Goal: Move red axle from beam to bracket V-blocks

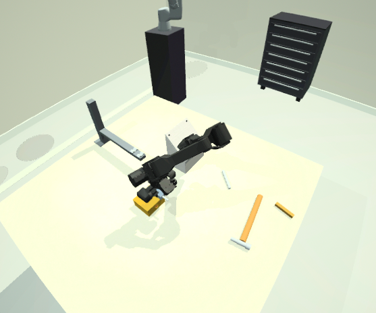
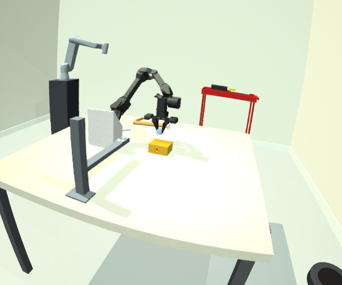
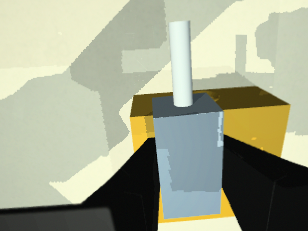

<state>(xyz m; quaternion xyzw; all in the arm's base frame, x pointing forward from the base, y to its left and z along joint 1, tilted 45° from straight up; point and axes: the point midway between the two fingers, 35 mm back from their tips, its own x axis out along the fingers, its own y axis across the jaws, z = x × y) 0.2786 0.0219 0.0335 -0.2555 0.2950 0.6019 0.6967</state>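
The yellow beam is 6 cm below my gripper tip, 5 cm to the right of it and 2 cm ahead of it. Round my gripper tip: orange bar 52 cm to the left, 27 cm behind, 8 cm below; pale cube 2 cm to the left, 1 cm above; white rod 30 cm behind, 20 cm to the left, 8 cm below.
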